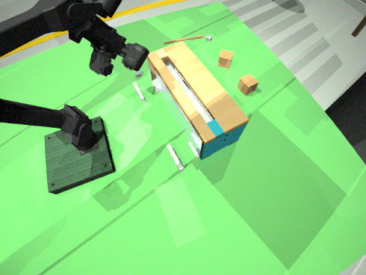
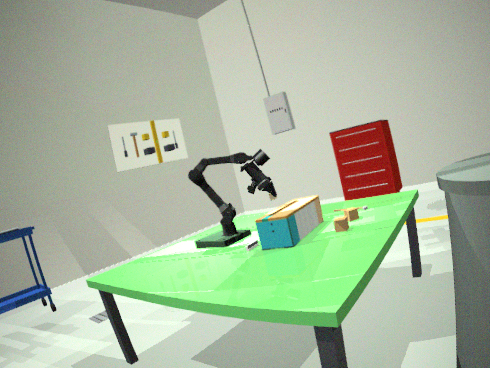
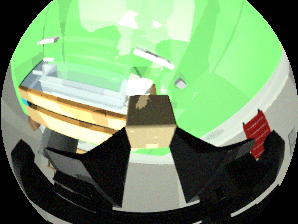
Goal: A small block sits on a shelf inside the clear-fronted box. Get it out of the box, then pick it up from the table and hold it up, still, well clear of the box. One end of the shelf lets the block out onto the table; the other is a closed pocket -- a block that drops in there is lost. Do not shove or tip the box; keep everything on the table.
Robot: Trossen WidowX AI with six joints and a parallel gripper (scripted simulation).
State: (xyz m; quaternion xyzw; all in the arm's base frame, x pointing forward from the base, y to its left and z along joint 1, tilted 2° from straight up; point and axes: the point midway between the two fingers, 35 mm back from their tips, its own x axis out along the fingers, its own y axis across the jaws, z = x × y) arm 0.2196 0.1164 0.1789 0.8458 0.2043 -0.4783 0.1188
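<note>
Now: the tan block 1 cm to the right of my gripper tip and 1 cm behind it. From my gripper tip the other things lie so: thin wooden stick (28 cm ahead, 23 cm to the left, 17 cm below); box (14 cm to the right, 11 cm below, 10 cm ahead).
</note>
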